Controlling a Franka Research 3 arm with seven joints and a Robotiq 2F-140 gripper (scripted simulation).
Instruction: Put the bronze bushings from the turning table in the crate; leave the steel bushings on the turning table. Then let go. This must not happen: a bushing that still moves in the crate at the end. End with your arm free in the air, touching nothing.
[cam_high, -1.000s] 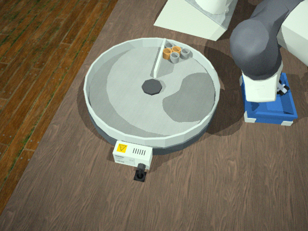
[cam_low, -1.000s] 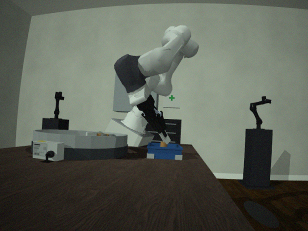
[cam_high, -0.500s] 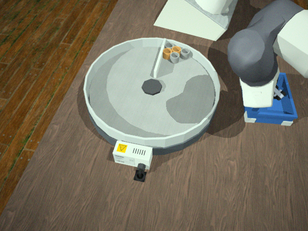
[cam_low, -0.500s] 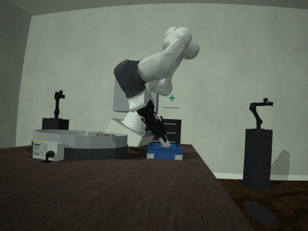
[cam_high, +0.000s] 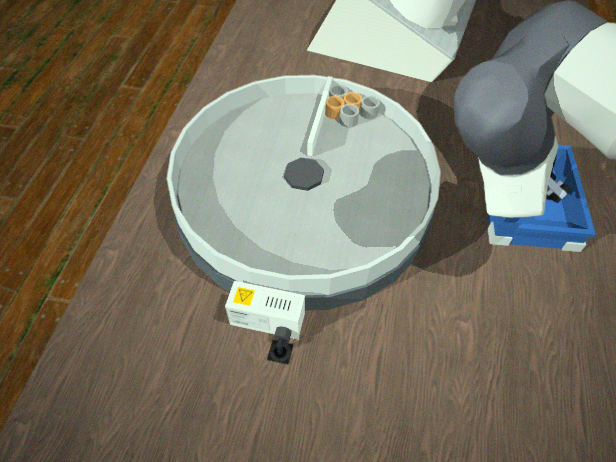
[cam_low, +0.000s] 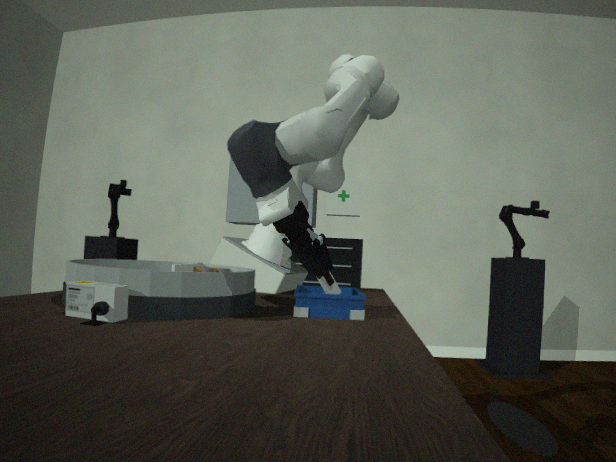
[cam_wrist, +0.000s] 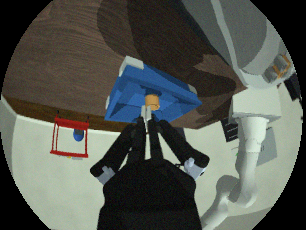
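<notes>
The blue crate is 40 mm below my hand and 20 mm behind it. Round my hand: round turning table (380 mm to the right, 40 mm ahead, 10 mm below).
</notes>
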